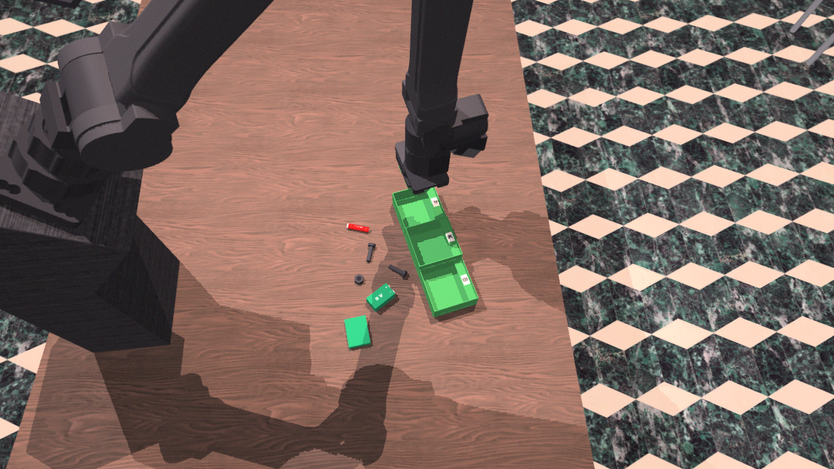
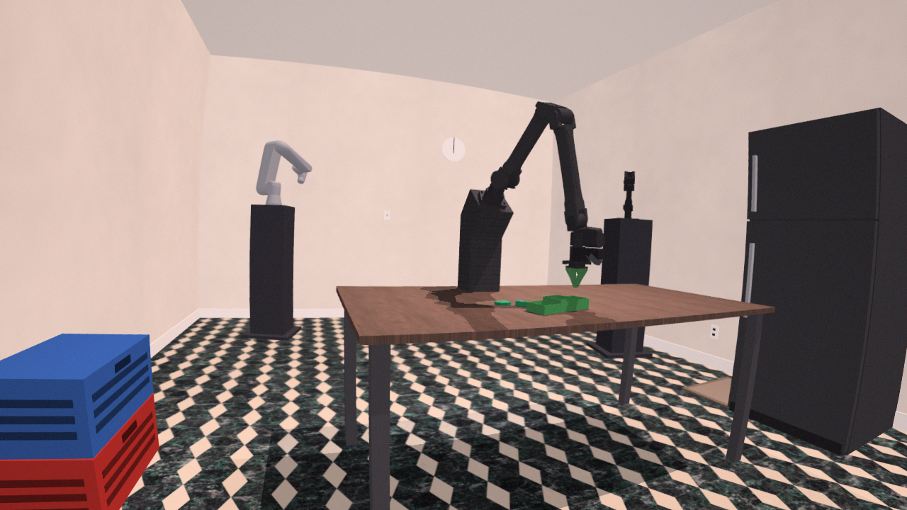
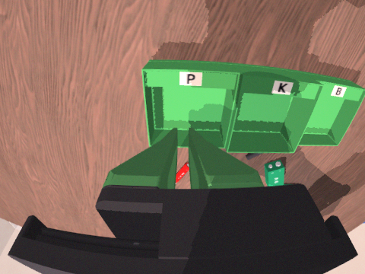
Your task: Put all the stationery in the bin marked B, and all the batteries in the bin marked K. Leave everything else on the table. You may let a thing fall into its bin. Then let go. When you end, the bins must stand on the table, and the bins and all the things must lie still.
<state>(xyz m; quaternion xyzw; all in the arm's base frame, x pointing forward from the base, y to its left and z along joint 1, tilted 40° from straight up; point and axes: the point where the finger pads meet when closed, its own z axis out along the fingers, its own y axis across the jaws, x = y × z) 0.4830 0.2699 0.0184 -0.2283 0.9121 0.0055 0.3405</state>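
The flat green pad is 5 cm behind my hand, 26 cm to the right of it and 8 cm below it. Also, from my hand: red cylindrical battery: 11 cm behind, 6 cm to the right, 8 cm below; black nut: 8 cm behind, 17 cm to the right, 8 cm below; joined green bins: 4 cm ahead, 8 cm to the right, 6 cm below.
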